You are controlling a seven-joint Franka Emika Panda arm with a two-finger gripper.
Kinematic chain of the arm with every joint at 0, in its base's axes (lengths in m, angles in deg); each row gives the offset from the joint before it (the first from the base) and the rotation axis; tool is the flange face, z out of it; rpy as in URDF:
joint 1: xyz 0 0 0.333 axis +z
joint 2: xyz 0 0 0 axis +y
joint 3: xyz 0 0 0.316 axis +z
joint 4: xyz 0.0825 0 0 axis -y
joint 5: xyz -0.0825 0 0.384 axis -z
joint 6: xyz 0 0 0 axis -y
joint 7: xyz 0.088 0 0 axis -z
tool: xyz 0 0 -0.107 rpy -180 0 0
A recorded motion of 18 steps. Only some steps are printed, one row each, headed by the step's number.
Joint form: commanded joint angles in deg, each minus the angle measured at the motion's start. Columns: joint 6, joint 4, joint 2, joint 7, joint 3, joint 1, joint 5.
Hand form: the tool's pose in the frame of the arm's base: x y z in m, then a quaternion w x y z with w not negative. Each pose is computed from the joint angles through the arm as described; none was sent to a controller.
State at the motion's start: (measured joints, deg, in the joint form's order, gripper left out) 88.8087 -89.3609 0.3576 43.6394 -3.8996 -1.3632 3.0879
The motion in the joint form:
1: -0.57 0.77 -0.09 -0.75 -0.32 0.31 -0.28
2: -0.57 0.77 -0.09 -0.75 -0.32 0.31 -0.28
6: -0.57 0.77 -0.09 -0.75 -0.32 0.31 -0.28
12: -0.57 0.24 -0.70 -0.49 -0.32 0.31 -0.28
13: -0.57 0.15 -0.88 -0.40 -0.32 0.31 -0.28
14: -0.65 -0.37 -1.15 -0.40 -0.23 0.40 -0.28
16: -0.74 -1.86 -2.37 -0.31 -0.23 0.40 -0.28
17: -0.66 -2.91 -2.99 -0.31 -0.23 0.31 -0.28
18: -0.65 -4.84 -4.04 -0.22 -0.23 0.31 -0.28
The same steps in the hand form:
1: 0.5503 -0.0561 0.6309 0.02509 0.91242 -0.40847 0.00284
2: 0.5503 -0.0561 0.6309 0.02509 0.91242 -0.40847 0.00284
6: 0.5503 -0.0561 0.6309 0.02509 0.91242 -0.40847 0.00284
12: 0.5469 -0.0560 0.6325 0.02449 0.91150 -0.41055 0.00342
13: 0.5460 -0.0560 0.6334 0.02412 0.91118 -0.41129 0.00414
14: 0.5444 -0.0542 0.6316 0.02491 0.91183 -0.40982 0.00139
16: 0.5374 -0.0540 0.6308 0.02522 0.91152 -0.41047 -0.00183
17: 0.5338 -0.0548 0.6282 0.02586 0.91123 -0.41105 -0.00487
18: 0.5276 -0.0545 0.6222 0.02773 0.91091 -0.41149 -0.01226

